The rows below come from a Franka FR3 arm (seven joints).
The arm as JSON. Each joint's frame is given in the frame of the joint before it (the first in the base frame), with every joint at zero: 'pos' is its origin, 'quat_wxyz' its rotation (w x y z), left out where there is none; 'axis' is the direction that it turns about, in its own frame. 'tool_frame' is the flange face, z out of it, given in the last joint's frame.
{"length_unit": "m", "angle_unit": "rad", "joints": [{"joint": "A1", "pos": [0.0, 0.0, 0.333], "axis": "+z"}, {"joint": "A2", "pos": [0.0, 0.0, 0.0], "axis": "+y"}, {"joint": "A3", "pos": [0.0, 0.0, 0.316], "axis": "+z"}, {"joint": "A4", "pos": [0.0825, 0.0, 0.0], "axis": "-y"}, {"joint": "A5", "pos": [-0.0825, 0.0, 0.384], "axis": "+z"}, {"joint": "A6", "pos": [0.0, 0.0, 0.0], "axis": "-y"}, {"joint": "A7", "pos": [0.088, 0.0, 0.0], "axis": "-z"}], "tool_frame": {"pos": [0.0, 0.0, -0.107], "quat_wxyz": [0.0, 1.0, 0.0, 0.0]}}
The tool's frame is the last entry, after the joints.
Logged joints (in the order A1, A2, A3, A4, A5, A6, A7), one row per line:
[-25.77, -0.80, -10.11, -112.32, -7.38, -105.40, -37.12]
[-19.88, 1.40, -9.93, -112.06, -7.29, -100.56, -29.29]
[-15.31, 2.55, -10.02, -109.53, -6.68, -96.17, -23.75]
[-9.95, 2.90, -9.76, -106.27, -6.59, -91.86, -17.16]
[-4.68, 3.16, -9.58, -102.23, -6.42, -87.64, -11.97]
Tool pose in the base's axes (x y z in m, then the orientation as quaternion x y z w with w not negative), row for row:
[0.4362, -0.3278, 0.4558, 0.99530, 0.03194, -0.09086, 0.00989]
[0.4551, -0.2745, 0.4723, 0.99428, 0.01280, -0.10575, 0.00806]
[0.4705, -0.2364, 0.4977, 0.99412, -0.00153, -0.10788, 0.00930]
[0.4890, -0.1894, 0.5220, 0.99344, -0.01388, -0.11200, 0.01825]
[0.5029, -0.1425, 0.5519, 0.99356, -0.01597, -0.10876, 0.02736]
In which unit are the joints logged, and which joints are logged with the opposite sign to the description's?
The joints are logged in degrees. Opposite sign: A2, A6.
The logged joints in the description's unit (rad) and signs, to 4 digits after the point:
[-0.4498, 0.0140, -0.1765, -1.9604, -0.1288, 1.8396, -0.6479]
[-0.3470, -0.0244, -0.1733, -1.9558, -0.1272, 1.7551, -0.5112]
[-0.2672, -0.0445, -0.1749, -1.9117, -0.1166, 1.6785, -0.4145]
[-0.1737, -0.0506, -0.1703, -1.8548, -0.1150, 1.6033, -0.2995]
[-0.0817, -0.0552, -0.1672, -1.7843, -0.1121, 1.5296, -0.2089]

